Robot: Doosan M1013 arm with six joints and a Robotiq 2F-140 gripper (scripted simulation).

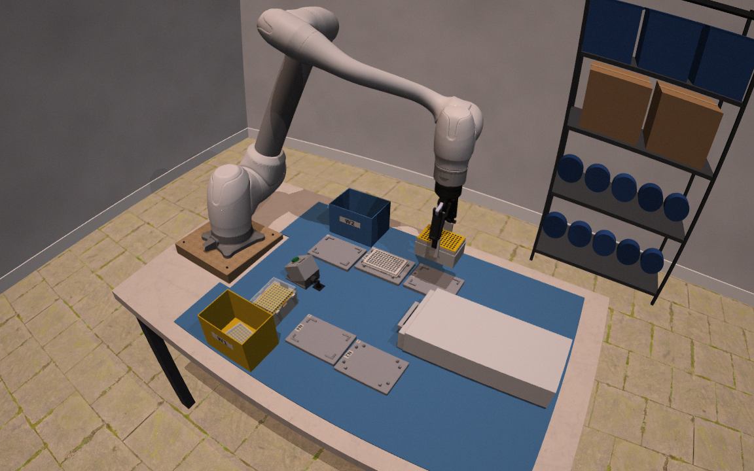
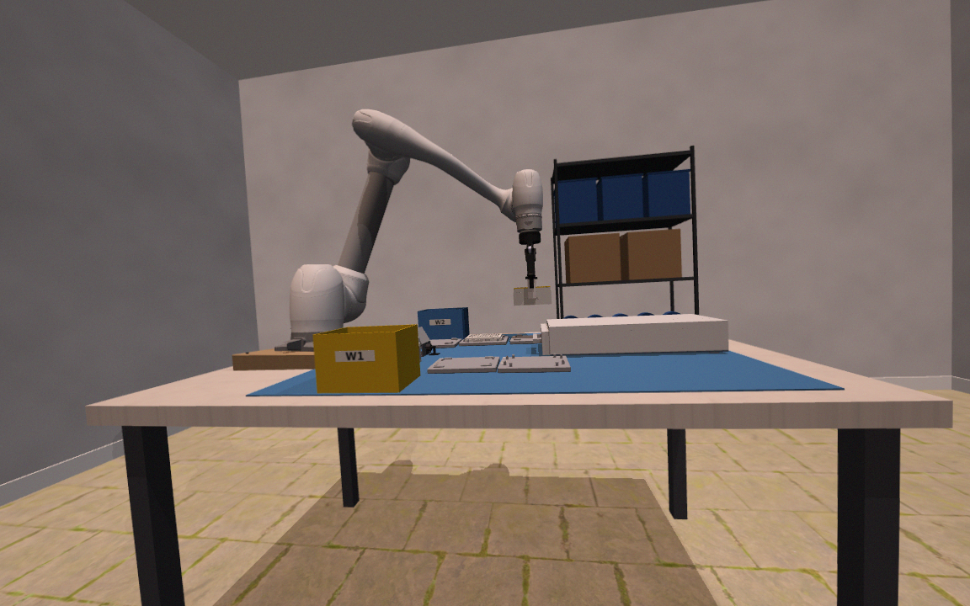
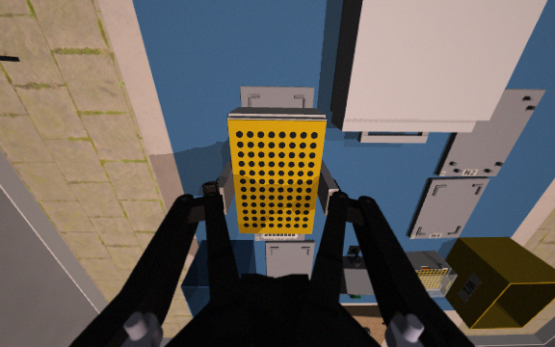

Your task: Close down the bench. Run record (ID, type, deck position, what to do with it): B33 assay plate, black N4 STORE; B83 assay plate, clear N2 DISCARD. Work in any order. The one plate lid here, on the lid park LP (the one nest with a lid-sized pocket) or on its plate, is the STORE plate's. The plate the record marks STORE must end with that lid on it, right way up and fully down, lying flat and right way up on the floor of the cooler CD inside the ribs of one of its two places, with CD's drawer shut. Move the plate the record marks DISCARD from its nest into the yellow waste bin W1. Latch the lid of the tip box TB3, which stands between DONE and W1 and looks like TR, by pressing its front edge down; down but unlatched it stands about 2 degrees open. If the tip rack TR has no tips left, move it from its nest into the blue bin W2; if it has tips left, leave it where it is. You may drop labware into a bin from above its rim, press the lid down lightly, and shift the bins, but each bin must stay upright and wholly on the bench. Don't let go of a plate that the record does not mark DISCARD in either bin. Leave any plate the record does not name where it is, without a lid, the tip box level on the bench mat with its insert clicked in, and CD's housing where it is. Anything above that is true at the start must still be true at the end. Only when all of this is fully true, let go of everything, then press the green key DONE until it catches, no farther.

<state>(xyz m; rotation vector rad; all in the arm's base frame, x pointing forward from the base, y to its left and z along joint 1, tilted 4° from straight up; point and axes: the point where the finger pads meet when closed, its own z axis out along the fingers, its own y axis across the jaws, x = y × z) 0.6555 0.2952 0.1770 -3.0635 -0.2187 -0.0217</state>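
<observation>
The blue bin W2 is 370 mm behind my hand, 70 mm to the left of it and 140 mm below it. Also, from my hand: yellow tip rack TR: 10 mm behind, 10 mm to the right, 10 mm below; white plate: 170 mm behind, 30 mm to the right, 160 mm below; nest N1: 170 mm below.
</observation>
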